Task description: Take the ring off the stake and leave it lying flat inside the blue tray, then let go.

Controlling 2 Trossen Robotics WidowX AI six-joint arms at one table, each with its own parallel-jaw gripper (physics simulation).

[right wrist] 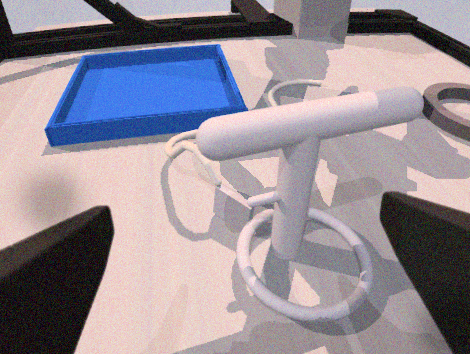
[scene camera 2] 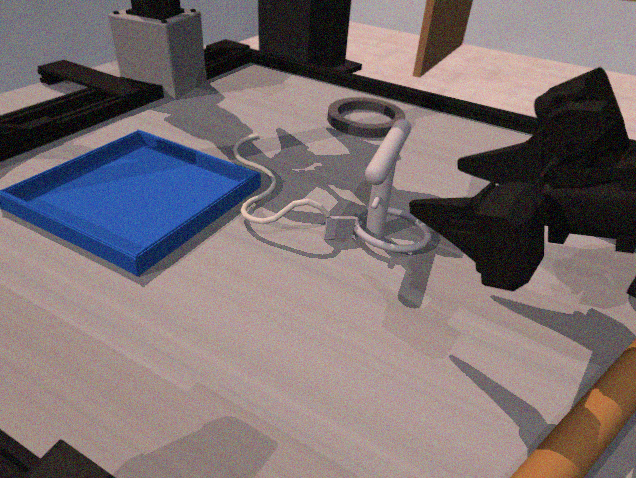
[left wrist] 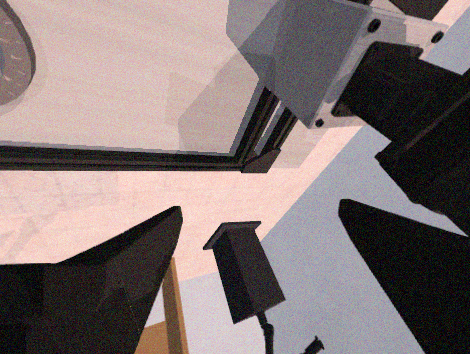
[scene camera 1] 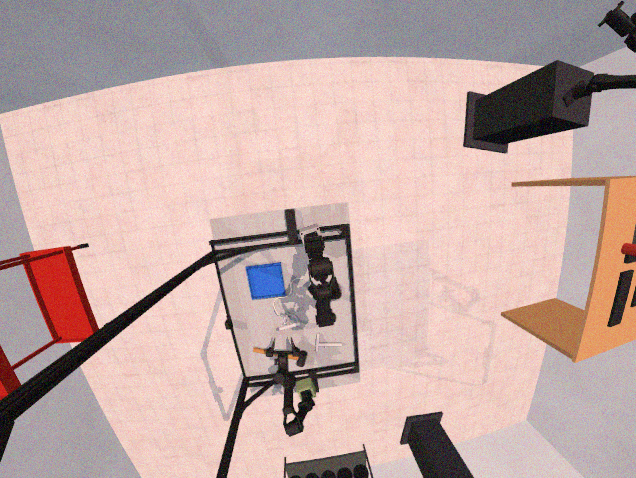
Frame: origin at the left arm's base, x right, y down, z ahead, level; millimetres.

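Seen in the pictures: left gripper, fingertip midpoint: (left wrist: 258,209); right gripper, fingertip midpoint: (right wrist: 248,212) (scene camera 2: 435,184) (scene camera 1: 282,337); left arm's base, link origin: (scene camera 2: 156,12) (left wrist: 372,83) (scene camera 1: 312,239); right arm's base, link origin: (scene camera 1: 306,394).
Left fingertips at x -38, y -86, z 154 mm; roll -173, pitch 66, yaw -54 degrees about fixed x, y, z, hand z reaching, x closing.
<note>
Offsets run from my left fingertips to a thing's middle. "spot": to the spot under its first point.
The white T-topped stake @[dx +299, dy +176, dz +279 mm] (scene camera 1: 287,326) (scene camera 2: 377,221) (right wrist: 295,190) stands upright. A thin pale ring @[spot: dx +345, dy +184, dz +306 mm] (scene camera 2: 393,246) (right wrist: 244,252) lies low around its post. The blue tray @[dx +353, dy +188, dz +16 mm] (scene camera 1: 265,281) (scene camera 2: 123,195) (right wrist: 150,90) lies beyond the stake in the right wrist view and has a bare floor. My right gripper (scene camera 1: 281,339) (scene camera 2: 435,184) (right wrist: 248,212) is open and empty, above the table and close to the ring; its fingertips appear either side of the post in its wrist view. My left gripper (scene camera 1: 322,277) (left wrist: 258,209) is open and empty, folded back towards its own base, away from the stake.
A grey block @[spot: dx +337, dy +183, dz +247 mm] (scene camera 2: 339,227) and a curly cream cord @[spot: dx +259, dy +193, dz +141 mm] (scene camera 2: 275,179) lie between stake and tray. A thick brown ring @[dx +23, dy +192, dz +195 mm] (scene camera 2: 359,125) (right wrist: 450,122) lies behind the stake. An orange rod @[dx +443, dy +179, dz +499 mm] (scene camera 1: 259,350) (scene camera 2: 580,426) lies under the right gripper's side. A white T-shaped piece @[spot: dx +130, dy +186, dz +531 mm] (scene camera 1: 329,343) lies nearby.
</note>
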